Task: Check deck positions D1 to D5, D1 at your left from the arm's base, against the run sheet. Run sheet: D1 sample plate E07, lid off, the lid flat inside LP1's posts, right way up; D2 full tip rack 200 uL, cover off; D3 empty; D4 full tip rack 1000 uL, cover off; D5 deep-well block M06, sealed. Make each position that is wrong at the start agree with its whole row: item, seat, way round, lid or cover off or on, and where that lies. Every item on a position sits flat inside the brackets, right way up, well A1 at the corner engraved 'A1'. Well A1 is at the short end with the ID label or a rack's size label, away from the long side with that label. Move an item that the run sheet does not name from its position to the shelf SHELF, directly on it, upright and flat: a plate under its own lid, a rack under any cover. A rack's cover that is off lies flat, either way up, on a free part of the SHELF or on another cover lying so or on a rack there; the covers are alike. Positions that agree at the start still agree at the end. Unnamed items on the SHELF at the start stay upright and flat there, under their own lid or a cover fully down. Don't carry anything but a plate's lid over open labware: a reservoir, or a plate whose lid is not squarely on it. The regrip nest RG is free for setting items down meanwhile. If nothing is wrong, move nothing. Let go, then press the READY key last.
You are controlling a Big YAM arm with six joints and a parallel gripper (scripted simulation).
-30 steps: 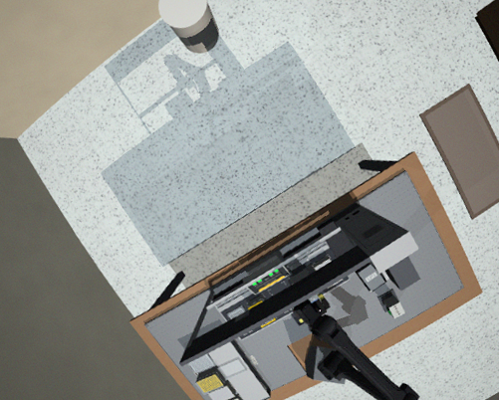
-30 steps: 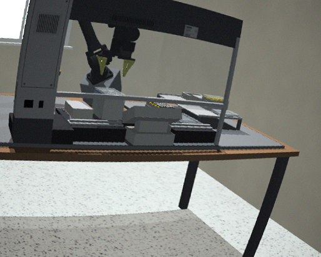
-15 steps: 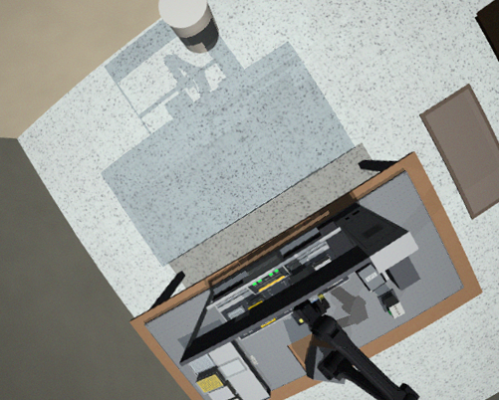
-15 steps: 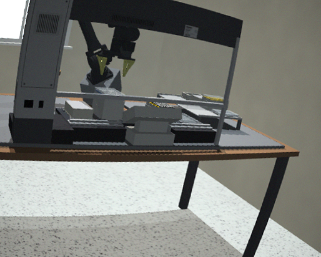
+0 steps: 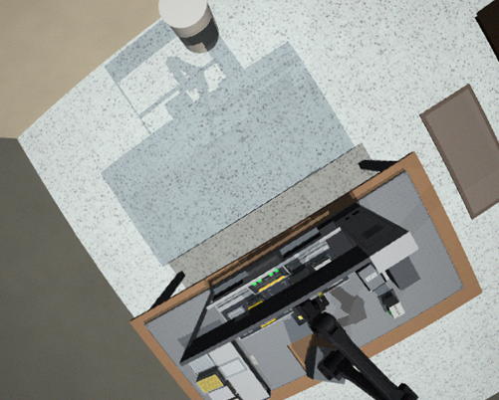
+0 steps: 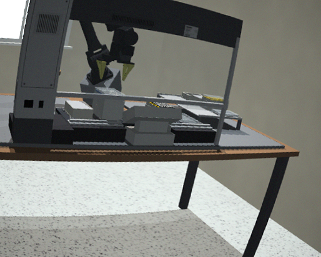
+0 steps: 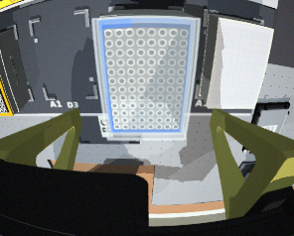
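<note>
Now: the blue tip rack 10 mm behind my hand and 90 mm below it. The rest, counted from my hand: yellow tip rack: 50 mm ahead, 240 mm to the left, 110 mm below; white deep-well block: 30 mm behind, 120 mm to the right, 140 mm below; dark square nest: 140 mm behind, 120 mm to the left, 200 mm below.
</note>
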